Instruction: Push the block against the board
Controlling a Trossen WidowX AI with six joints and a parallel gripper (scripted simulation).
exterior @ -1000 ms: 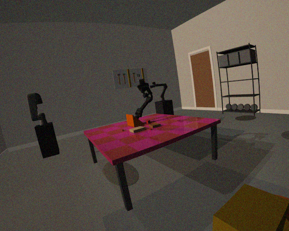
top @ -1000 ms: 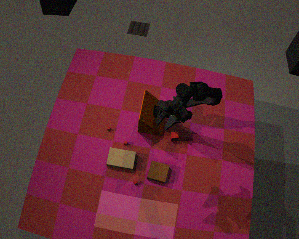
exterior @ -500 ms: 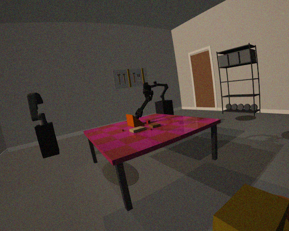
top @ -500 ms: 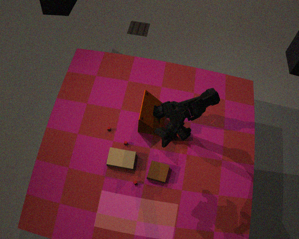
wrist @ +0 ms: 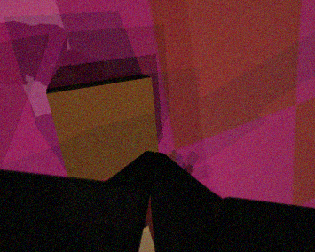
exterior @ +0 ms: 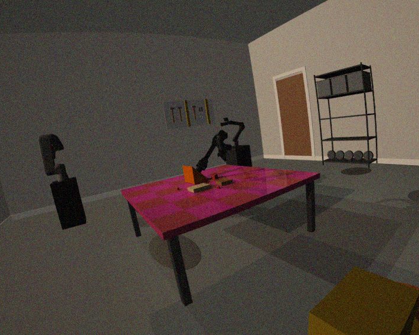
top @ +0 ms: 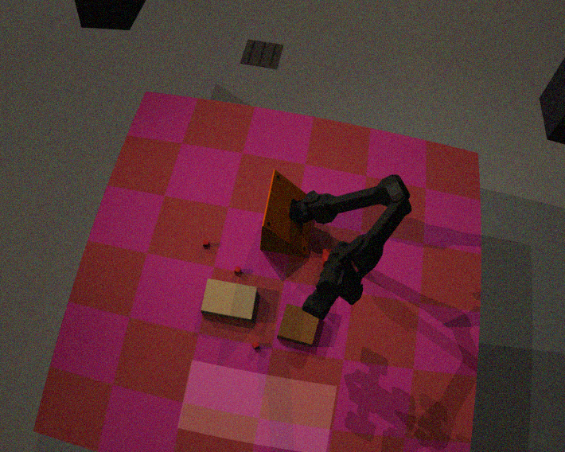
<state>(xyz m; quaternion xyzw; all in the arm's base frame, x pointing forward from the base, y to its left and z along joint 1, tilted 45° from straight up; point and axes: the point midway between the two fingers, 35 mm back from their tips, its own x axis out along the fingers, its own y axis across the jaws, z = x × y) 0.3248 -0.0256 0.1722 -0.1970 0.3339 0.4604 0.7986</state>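
My gripper tip is now 160 mm above the brown square block and 40 mm to the left of it. The rest, counted from my gripper tip: small red cube (230 mm behind, 160 mm below, 20 mm to the left); pale tan board (250 mm to the right, 160 mm below, 40 mm behind).
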